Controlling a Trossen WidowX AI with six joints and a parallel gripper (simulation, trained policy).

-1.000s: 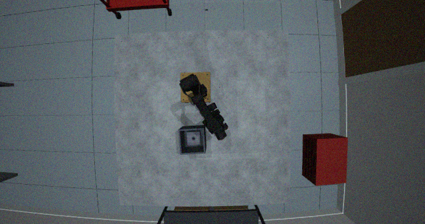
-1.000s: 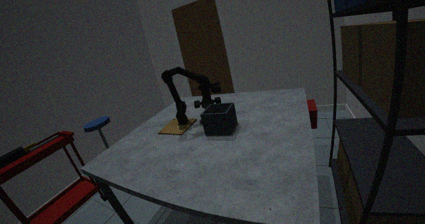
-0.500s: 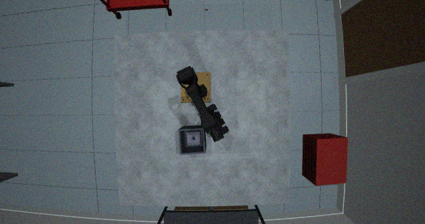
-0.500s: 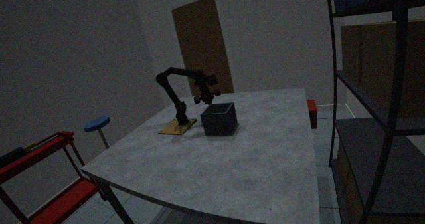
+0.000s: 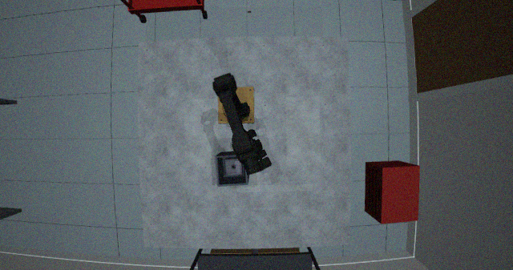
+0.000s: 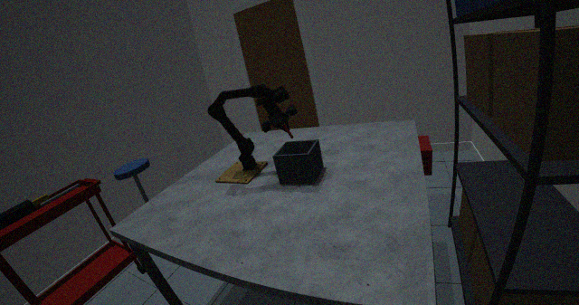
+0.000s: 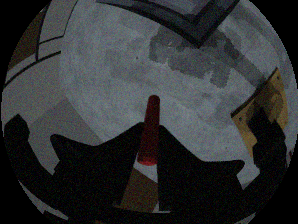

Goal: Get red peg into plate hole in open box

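Now: the grey plate 80 mm ahead of my gripper tip, 170 mm to the right of it and 120 mm below it. From my gripper tip the other things lie so: red peg (10 mm to the right).
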